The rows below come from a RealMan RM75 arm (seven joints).
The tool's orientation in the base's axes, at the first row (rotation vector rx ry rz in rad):
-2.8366, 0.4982, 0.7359
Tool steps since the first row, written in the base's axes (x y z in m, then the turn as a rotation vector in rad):
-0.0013, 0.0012, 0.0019, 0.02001, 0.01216, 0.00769
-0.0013, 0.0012, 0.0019, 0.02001, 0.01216, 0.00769
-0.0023, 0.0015, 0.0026, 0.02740, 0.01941, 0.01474
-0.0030, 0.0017, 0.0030, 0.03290, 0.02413, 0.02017
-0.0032, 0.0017, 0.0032, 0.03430, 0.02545, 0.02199
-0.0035, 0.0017, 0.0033, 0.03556, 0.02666, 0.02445
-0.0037, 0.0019, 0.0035, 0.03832, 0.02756, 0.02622
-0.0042, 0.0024, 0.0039, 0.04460, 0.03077, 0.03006
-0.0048, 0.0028, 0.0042, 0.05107, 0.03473, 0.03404
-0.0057, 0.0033, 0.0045, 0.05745, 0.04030, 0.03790
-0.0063, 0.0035, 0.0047, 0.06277, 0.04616, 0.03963
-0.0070, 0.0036, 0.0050, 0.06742, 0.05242, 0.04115
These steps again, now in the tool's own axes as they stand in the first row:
-0.0023, -0.0008, -0.0008, 0.00928, -0.01910, -0.01251
-0.0023, -0.0008, -0.0008, 0.00928, -0.01910, -0.01251
-0.0036, -0.0008, -0.0009, 0.00985, -0.02905, -0.02010
-0.0044, -0.0007, -0.0009, 0.01037, -0.03584, -0.02607
-0.0047, -0.0007, -0.0009, 0.01025, -0.03771, -0.02794
-0.0050, -0.0006, -0.0009, 0.00973, -0.03948, -0.03033
-0.0053, -0.0007, -0.0009, 0.01087, -0.04145, -0.03286
-0.0061, -0.0010, -0.0009, 0.01324, -0.04699, -0.03816
-0.0068, -0.0012, -0.0008, 0.01549, -0.05330, -0.04349
-0.0078, -0.0014, -0.0006, 0.01728, -0.06108, -0.04829
-0.0085, -0.0014, -0.0004, 0.01918, -0.06857, -0.05070
-0.0092, -0.0012, -0.0004, 0.02052, -0.07618, -0.05255

